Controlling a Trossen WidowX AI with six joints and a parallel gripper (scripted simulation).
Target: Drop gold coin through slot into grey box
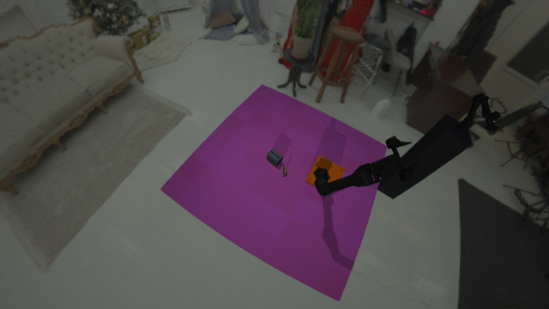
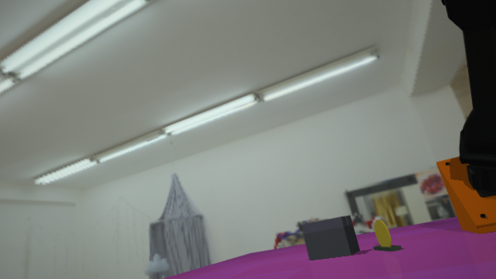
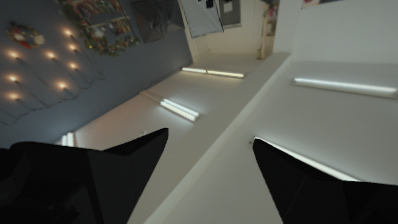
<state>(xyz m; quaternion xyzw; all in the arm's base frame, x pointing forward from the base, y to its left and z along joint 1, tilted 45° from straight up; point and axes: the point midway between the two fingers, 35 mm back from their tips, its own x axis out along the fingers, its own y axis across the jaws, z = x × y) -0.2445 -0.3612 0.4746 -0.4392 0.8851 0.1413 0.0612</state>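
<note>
Right now my gripper tip is 640 mm above the gold coin, 510 mm short of it and 30 mm to the right of it.
</note>
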